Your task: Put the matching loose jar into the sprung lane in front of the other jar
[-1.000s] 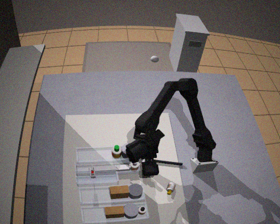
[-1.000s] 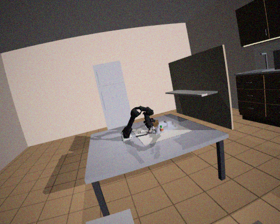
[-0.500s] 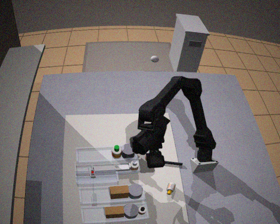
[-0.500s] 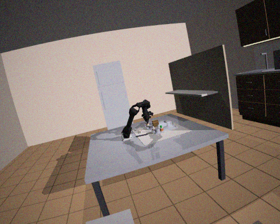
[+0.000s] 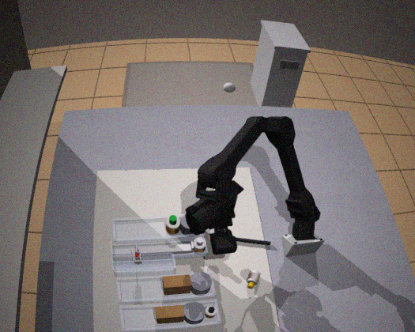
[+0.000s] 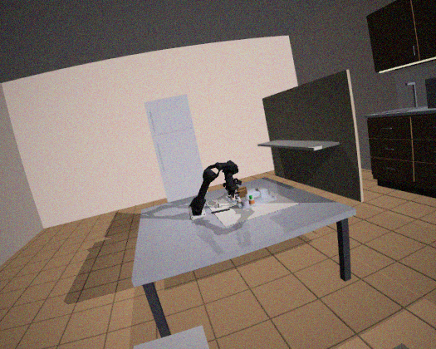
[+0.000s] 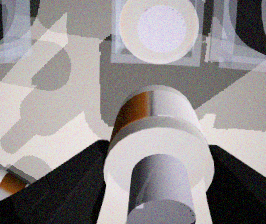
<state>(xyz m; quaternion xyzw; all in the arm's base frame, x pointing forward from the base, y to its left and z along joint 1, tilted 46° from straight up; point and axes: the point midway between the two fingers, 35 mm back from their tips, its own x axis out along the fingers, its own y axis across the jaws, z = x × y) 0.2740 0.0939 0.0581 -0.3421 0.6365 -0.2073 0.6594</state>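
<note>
The thin black bar lies 110 mm behind my gripper tip, 30 mm to the right of it and 80 mm below it. Also, from my gripper tip: sprung lane (180 mm ahead, 60 mm to the left, 60 mm below); then red mark (220 mm ahead, 80 mm to the left, 10 mm below).
</note>
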